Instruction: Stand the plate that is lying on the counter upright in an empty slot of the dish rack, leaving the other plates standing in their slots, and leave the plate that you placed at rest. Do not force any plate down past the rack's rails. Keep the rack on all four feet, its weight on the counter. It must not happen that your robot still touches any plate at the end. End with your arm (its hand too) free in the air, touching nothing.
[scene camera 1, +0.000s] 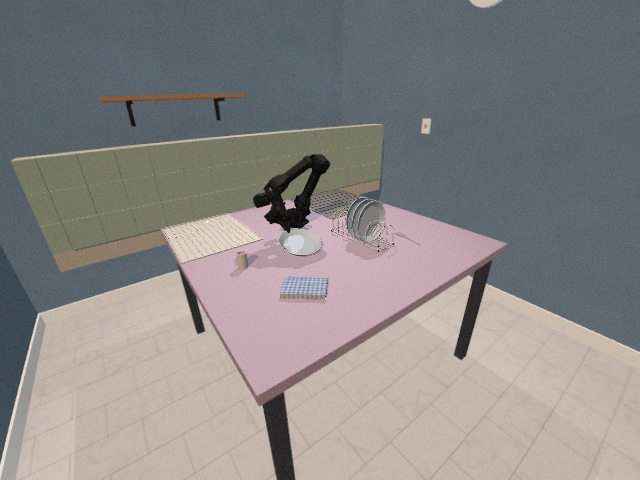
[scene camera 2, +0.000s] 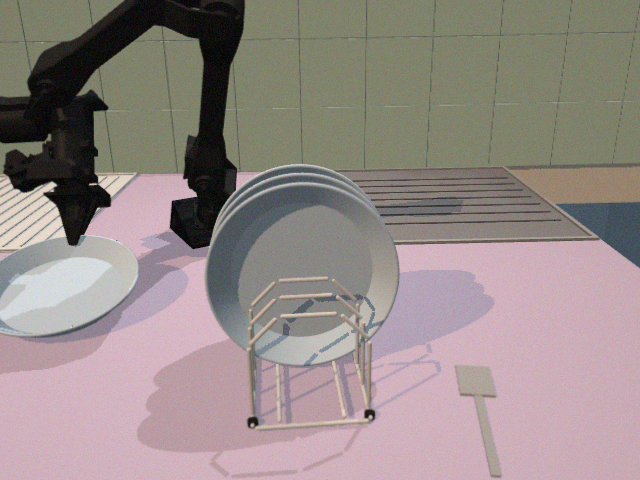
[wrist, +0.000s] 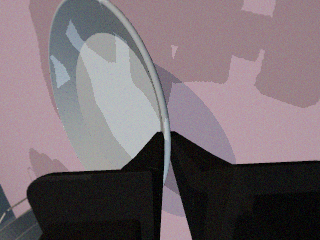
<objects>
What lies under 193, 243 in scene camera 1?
A pale slatted mat.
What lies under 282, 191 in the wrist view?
The gripper.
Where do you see the gripper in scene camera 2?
At 73, 245
</objects>
